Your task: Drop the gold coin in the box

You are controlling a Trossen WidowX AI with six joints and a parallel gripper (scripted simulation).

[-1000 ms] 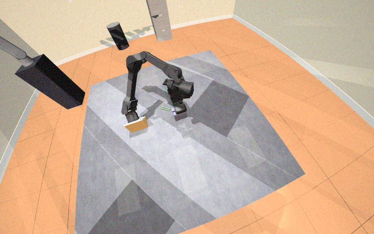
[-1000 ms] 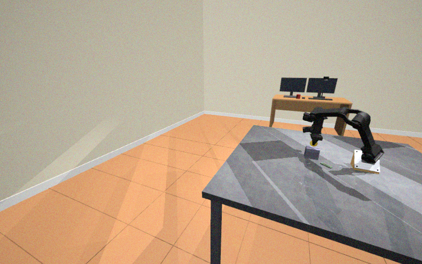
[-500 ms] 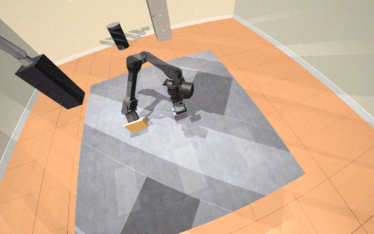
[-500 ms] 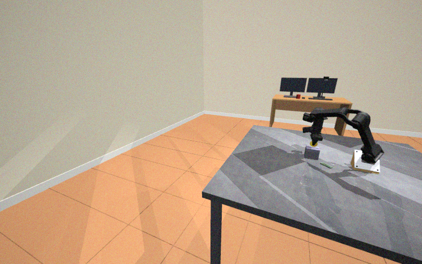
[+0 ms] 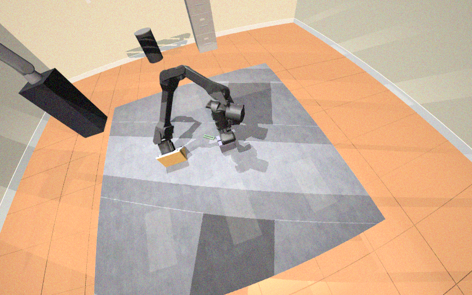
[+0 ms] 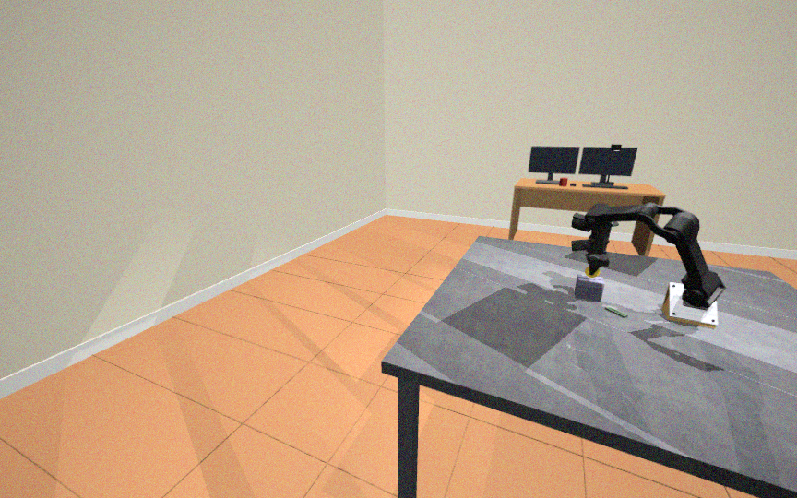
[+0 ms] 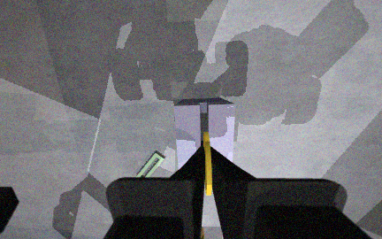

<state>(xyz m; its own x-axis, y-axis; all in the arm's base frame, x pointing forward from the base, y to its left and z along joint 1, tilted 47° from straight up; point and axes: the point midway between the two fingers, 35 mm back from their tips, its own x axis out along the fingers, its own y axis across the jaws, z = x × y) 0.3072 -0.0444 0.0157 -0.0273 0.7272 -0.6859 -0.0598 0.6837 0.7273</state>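
My gripper tip is 10 mm below the gold coin.
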